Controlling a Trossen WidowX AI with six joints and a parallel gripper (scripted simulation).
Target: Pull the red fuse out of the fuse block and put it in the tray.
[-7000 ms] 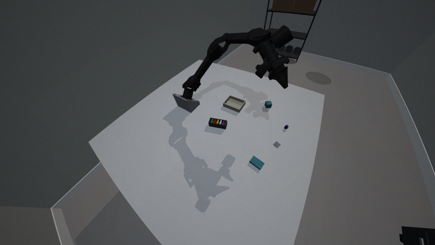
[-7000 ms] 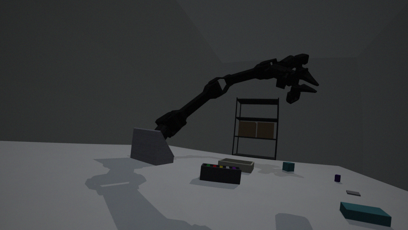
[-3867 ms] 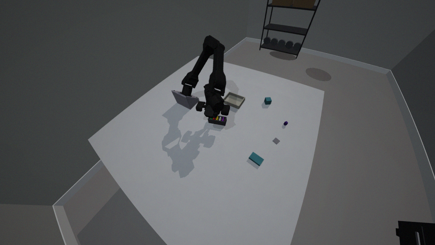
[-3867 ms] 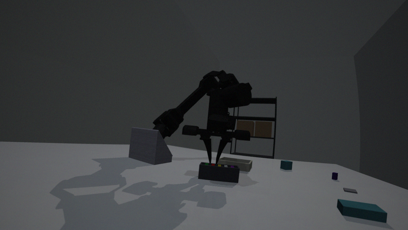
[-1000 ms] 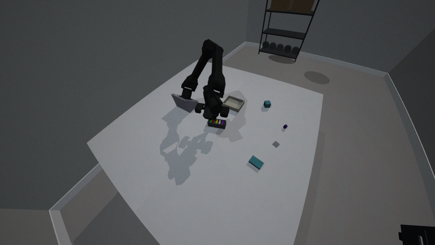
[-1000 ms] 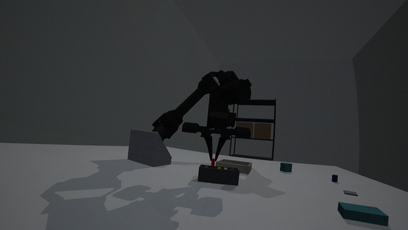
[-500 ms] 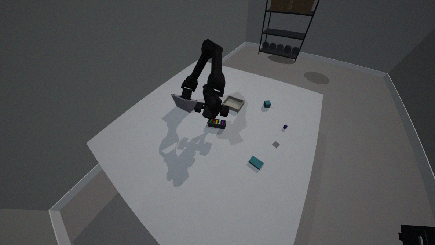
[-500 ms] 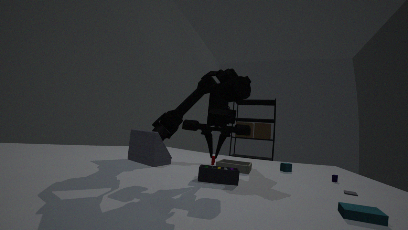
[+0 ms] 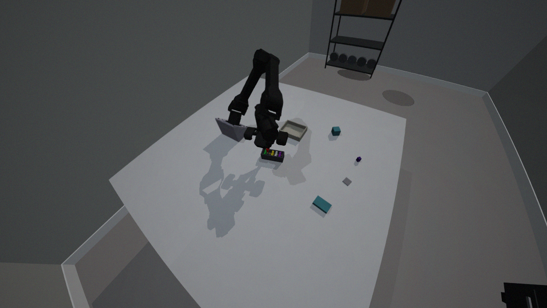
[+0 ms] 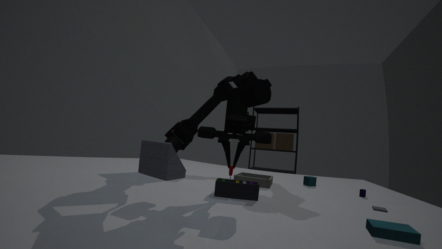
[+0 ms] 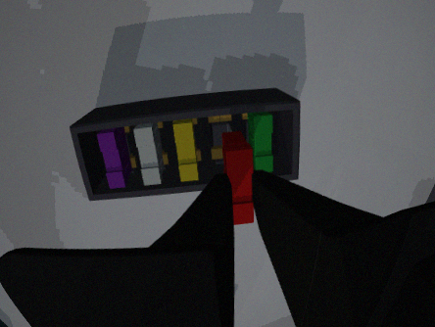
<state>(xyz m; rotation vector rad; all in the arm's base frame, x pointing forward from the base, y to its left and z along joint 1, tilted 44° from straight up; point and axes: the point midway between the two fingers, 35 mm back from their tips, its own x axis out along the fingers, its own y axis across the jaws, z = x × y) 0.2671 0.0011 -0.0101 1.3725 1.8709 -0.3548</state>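
Now: gripper tip 220 mm to the right of the beige tray, 70 mm above it and 10 mm past it. Also, from my gripper tip: red fuse 10 mm below; then teal cube 350 mm to the left, 190 mm ahead, 60 mm below; then flat grey tile 370 mm ahead, 110 mm to the left, 70 mm below.
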